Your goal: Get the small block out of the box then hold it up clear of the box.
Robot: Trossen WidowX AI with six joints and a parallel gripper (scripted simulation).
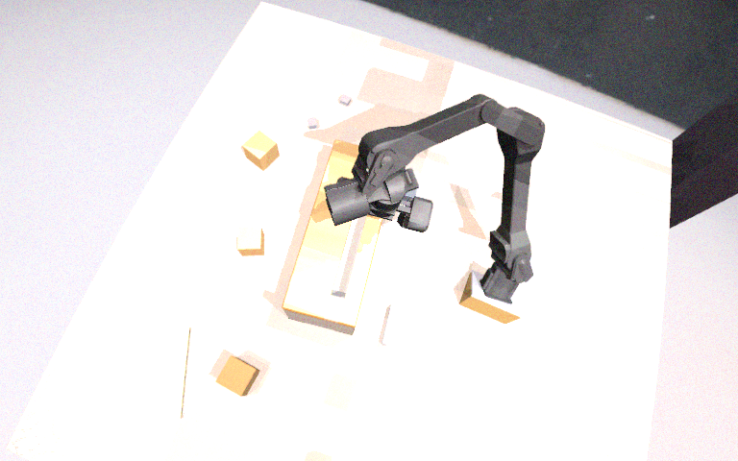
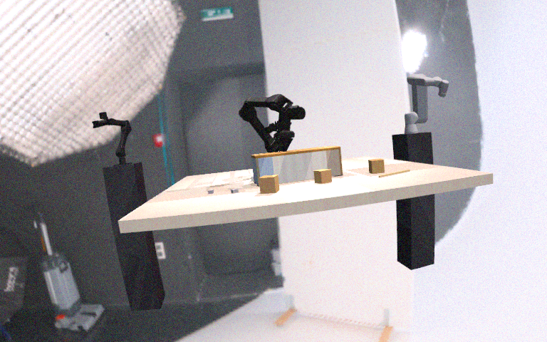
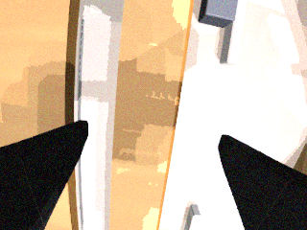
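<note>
The grey block lies 50 mm behind my gripper tip, 120 mm to the right of it and 100 mm below it. Round my gripper tip: clear-fronted box (20 mm ahead, 50 mm to the left, 60 mm below); then thin rod (300 mm ahead, 410 mm to the left, 120 mm below).
</note>
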